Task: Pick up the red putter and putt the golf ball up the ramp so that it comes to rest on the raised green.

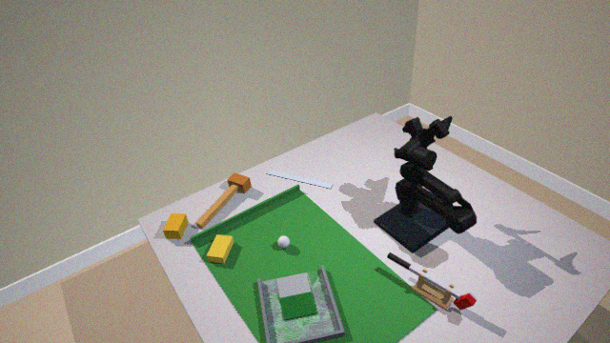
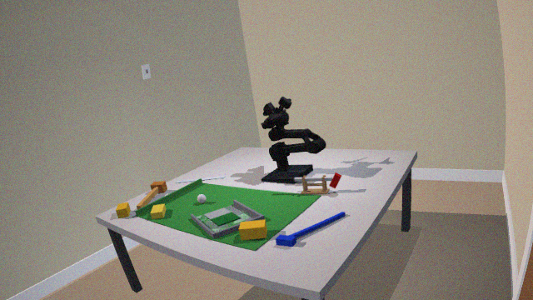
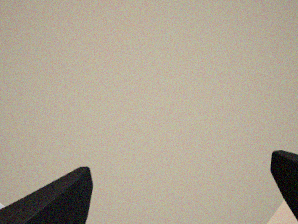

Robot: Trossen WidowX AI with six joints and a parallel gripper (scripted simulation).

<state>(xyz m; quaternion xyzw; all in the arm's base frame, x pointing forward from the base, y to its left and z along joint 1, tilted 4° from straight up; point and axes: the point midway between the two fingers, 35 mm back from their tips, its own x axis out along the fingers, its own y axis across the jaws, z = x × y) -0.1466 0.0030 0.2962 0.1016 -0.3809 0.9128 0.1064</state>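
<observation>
The red putter is 400 mm ahead of my gripper tip, 270 mm to the left of it and 280 mm below it. Round my gripper tip: small wooden rack: 400 mm ahead, 290 mm to the left, 300 mm below; white golf ball: 610 mm ahead, 190 mm to the right, 310 mm below; green mat: 640 mm ahead, 60 mm to the right, 330 mm below.
</observation>
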